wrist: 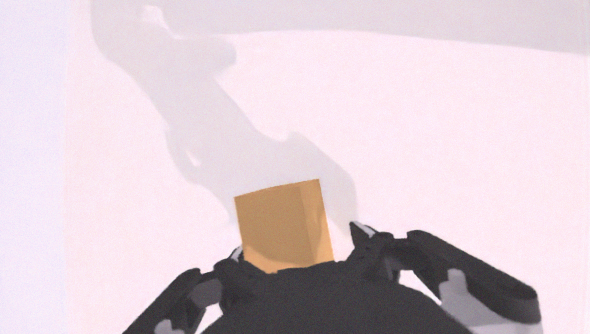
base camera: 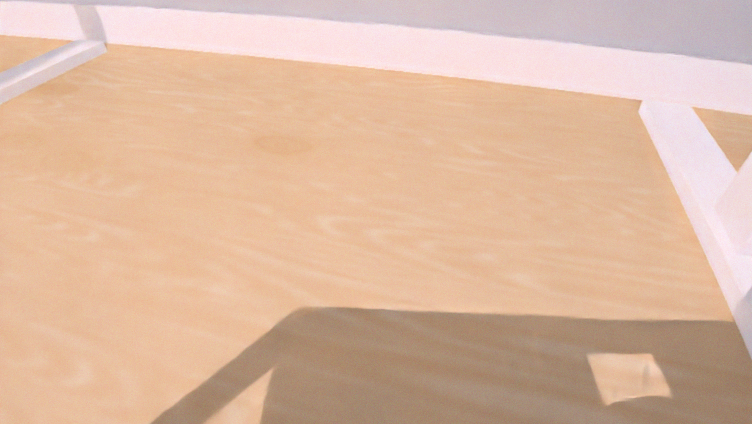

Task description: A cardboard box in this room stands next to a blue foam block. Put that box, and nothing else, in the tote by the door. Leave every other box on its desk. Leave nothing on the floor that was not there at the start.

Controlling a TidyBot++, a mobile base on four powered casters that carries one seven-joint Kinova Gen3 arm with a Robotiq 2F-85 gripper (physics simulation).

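Places are measured from the arm's base along level axes (x ahead, y left, z up), in metres.
Pixels of known places: gripper, fingertip midpoint: (wrist: 303, 240).
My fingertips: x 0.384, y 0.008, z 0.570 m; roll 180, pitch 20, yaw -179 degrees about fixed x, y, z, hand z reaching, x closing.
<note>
Behind a point stands the place of what it marks.
A tan cardboard box (wrist: 282, 225) @[z 0.613, x 0.380, y -0.020 m] stands on a white desk top (wrist: 450, 150) @[z 0.553, x 0.261, y -0.051 m] in the wrist view, low and near the middle. My gripper (wrist: 303, 240) @[z 0.570, x 0.384, y 0.008 m] is open and holds nothing. Its fingertips are on either side of the box's near part in the view; the left one is close to the box's left edge, and the right one has a visible gap to the box. The box's near end is hidden behind the dark gripper body. How high the fingertips are relative to the box is hard to tell. The blue foam block and the tote do not show in either view.
In the base view, white leg bars stand on the wood floor (base camera: 342, 184) @[z -0.397, x 0.555, y 0.066 m], one at the left (base camera: 52, 65) @[z -0.374, x 0.907, y 0.724 m] and one at the right (base camera: 689, 173) @[z -0.372, x 0.577, y -0.406 m]. A pale baseboard (base camera: 368, 50) @[z -0.360, x 0.972, y 0.058 m] and grey wall run behind. Shadows fall on the floor and desk top. A pale lavender strip borders the desk's left edge.
</note>
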